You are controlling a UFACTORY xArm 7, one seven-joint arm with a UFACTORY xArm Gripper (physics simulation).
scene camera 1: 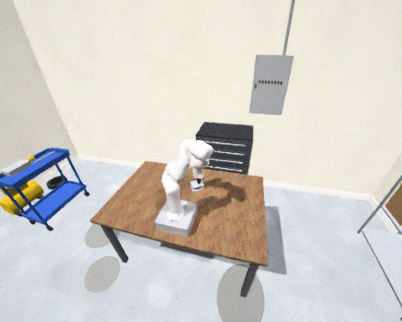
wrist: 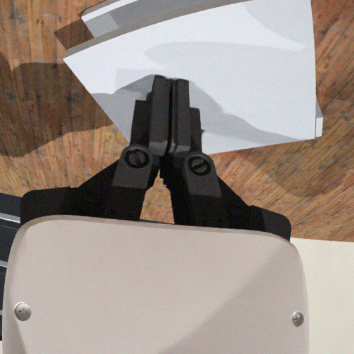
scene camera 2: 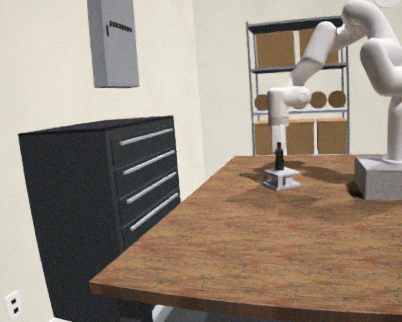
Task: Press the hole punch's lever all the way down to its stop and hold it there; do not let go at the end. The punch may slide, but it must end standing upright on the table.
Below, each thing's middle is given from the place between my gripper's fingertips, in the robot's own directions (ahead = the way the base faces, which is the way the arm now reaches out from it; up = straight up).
Labels:
Now: hand 2 cm to the right of the lever (wrist: 252, 77), 1 cm past it and 1 cm above it.

